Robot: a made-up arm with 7 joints. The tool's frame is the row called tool. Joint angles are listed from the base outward. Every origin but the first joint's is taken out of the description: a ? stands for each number. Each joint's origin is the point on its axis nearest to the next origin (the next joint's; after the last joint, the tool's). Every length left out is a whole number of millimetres.
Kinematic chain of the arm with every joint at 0, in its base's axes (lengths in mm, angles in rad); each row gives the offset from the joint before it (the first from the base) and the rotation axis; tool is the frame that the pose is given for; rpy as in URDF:
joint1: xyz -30 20 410 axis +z
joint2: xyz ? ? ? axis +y
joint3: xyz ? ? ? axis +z
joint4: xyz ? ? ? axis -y
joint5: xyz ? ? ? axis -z
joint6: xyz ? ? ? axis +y
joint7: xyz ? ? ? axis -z
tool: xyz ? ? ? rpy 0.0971 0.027 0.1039
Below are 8 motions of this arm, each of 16 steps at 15 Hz.
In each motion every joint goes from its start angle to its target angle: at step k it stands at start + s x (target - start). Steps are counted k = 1, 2, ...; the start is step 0. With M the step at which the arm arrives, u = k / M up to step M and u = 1 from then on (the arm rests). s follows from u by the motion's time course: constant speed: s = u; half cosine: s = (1 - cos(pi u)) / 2; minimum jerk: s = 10 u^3 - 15 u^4 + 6 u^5.
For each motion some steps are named. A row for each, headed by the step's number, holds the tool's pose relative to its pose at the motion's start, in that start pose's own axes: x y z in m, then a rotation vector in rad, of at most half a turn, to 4 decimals.
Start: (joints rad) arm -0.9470 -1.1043 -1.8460 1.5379 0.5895 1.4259 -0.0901
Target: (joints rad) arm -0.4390 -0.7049 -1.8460 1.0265 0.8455 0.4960 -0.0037
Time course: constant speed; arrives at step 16
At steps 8, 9, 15, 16:
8: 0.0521 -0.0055 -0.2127 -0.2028 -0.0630 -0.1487
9: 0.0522 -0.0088 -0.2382 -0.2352 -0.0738 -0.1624
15: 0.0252 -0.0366 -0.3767 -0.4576 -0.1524 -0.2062
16: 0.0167 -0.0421 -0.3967 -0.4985 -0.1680 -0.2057

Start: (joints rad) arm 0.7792 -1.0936 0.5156 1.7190 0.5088 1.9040 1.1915
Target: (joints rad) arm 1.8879 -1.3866 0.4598 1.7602 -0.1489 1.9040 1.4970
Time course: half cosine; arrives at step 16
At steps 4, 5, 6, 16:
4: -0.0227 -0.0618 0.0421 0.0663 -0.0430 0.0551
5: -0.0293 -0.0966 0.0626 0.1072 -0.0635 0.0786
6: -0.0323 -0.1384 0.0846 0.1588 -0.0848 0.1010
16: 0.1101 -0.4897 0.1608 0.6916 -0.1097 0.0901

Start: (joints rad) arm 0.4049 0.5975 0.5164 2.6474 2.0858 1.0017 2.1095
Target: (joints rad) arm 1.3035 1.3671 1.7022 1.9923 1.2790 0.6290 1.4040
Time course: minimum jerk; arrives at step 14
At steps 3, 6, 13, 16:
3: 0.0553 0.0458 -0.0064 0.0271 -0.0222 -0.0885
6: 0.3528 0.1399 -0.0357 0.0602 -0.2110 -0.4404
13: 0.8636 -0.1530 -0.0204 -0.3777 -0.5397 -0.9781
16: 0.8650 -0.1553 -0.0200 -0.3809 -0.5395 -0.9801

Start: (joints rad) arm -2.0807 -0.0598 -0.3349 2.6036 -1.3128 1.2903 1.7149
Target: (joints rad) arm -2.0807 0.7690 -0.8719 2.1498 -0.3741 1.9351 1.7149
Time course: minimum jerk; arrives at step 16
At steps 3, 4, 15, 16:
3: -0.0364 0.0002 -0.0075 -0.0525 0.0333 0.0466
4: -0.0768 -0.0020 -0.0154 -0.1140 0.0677 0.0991
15: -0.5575 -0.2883 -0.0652 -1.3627 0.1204 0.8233
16: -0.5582 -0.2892 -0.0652 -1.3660 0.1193 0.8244

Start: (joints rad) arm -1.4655 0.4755 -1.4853 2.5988 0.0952 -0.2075 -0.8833
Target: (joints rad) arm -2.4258 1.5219 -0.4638 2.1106 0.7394 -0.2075 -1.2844
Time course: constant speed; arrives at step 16
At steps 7, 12, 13, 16:
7: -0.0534 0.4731 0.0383 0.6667 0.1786 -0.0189
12: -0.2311 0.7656 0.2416 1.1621 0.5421 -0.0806
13: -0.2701 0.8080 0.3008 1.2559 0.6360 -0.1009
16: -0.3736 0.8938 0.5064 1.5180 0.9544 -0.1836

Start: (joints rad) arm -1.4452 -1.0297 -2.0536 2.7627 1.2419 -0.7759 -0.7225
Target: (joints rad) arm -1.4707 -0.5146 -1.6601 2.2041 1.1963 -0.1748 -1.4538
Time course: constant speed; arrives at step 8
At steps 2, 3, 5, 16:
2: -0.0330 0.0889 0.0443 0.2212 0.2375 0.1651
3: -0.0501 0.1330 0.0761 0.3533 0.3408 0.2530
5: -0.0837 0.2160 0.1595 0.6553 0.5120 0.4355
16: -0.1274 0.3119 0.3315 1.1883 0.6710 0.7108

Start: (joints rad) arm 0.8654 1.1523 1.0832 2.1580 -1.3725 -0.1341 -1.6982
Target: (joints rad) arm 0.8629 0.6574 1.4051 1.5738 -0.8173 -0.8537 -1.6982
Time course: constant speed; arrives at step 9
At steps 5, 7, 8, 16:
5: 0.0066 -0.2367 0.1059 -0.6030 -0.1181 -0.2443
7: 0.0223 -0.3132 0.1631 -0.7989 -0.1810 -0.3427
8: 0.0331 -0.3468 0.1933 -0.8849 -0.2148 -0.3920
16: 0.0457 -0.3772 0.2242 -0.9622 -0.2495 -0.4410

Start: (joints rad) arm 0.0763 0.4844 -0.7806 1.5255 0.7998 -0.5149 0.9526
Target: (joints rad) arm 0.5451 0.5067 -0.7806 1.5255 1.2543 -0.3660 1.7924
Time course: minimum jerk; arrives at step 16
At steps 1, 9, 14, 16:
1: -0.0005 0.0001 0.0003 -0.0002 0.0006 -0.0029
9: -0.1214 0.0316 0.0954 -0.1453 0.1465 -0.7777
14: -0.1842 0.0492 0.1699 -0.3220 0.2046 -1.2142
16: -0.1867 0.0499 0.1734 -0.3313 0.2063 -1.2325

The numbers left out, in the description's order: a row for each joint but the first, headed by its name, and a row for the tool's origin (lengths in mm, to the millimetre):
joint2: 20 0 0
joint3: 20 0 450
joint4: 80 10 0
joint5: 70 0 -250
joint6: 20 40 0
joint7: 40 0 -80
tool: 10 0 0

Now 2 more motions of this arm.
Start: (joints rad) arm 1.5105 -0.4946 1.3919 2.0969 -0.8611 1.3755 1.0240
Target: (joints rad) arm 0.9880 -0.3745 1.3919 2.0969 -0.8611 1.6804 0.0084
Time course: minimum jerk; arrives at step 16
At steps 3, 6, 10, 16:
3: 0.0011 -0.0016 -0.0134 -0.0375 0.0222 0.0441
6: 0.0049 -0.0147 -0.0743 -0.1987 0.1473 0.2423
10: 0.0058 -0.0662 -0.1824 -0.4408 0.4939 0.5920
16: 0.0025 -0.1118 -0.2366 -0.5233 0.7592 0.7668

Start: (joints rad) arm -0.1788 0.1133 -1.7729 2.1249 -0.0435 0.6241 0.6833
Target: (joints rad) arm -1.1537 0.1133 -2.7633 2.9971 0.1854 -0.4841 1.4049
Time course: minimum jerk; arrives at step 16
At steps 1, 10, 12, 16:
1: 0.0012 -0.0009 0.0003 -0.0012 -0.0058 -0.0018
10: 0.1274 -0.0378 0.2116 0.1049 -1.5114 0.5491
12: 0.0909 -0.0078 0.2045 0.2329 -1.5356 0.9427
16: 0.0658 0.0013 0.1835 0.3049 -1.4524 1.1829

